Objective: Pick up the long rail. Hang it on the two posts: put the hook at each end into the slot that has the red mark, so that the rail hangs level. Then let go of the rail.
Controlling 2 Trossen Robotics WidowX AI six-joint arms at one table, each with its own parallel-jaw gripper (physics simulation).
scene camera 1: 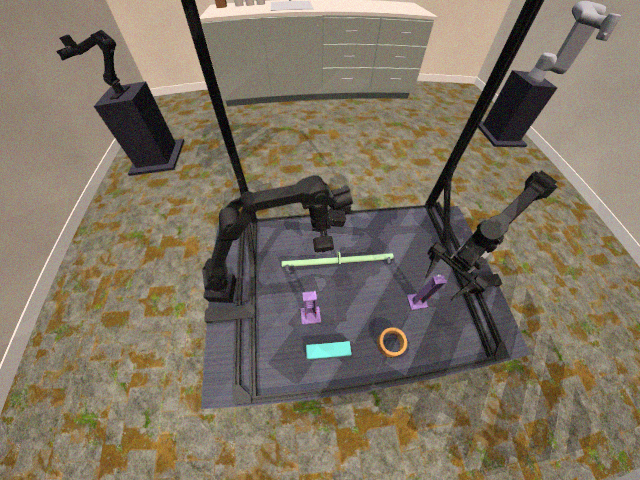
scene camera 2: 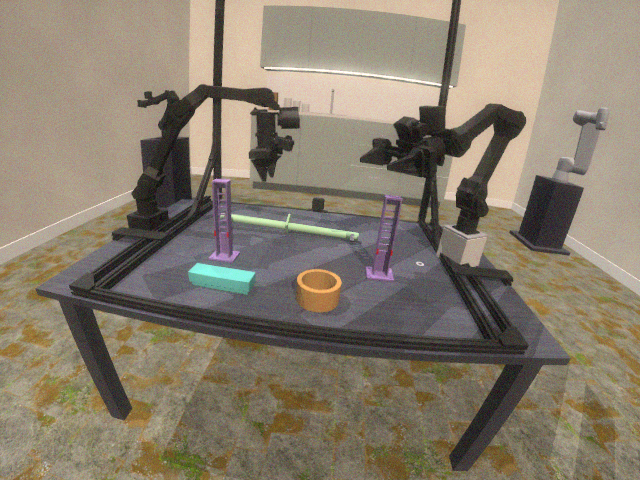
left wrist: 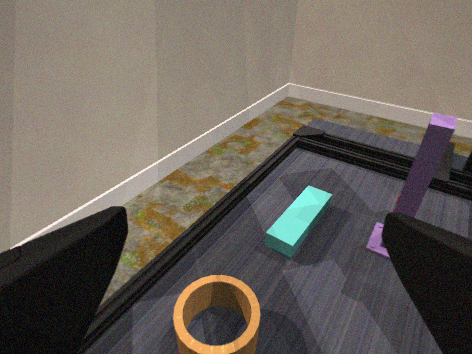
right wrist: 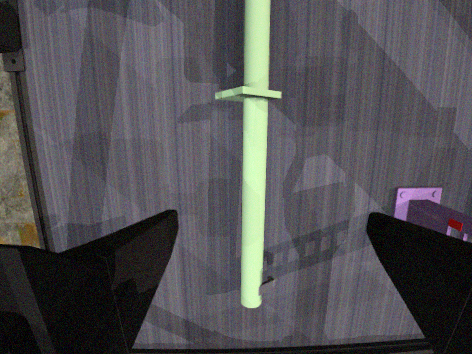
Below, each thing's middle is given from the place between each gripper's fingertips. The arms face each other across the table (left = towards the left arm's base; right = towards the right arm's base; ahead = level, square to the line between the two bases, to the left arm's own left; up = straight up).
The orange ring [scene camera 2: 318,290] lies 27 cm below my left hand, 9 cm to the right of it and 9 cm ahead of it. Round my left hand: teal block [scene camera 2: 227,279] (31 cm to the right, 28 cm below, 8 cm ahead); pale green rail [scene camera 2: 287,226] (27 cm behind, 26 cm below, 22 cm to the right).
I see my right gripper 140 mm above the pale green rail and 70 mm to the right of it. From my right hand the other things lie so: teal block: 350 mm ahead, 160 mm below, 20 mm to the right; then orange ring: 360 mm ahead, 200 mm to the left, 150 mm below.
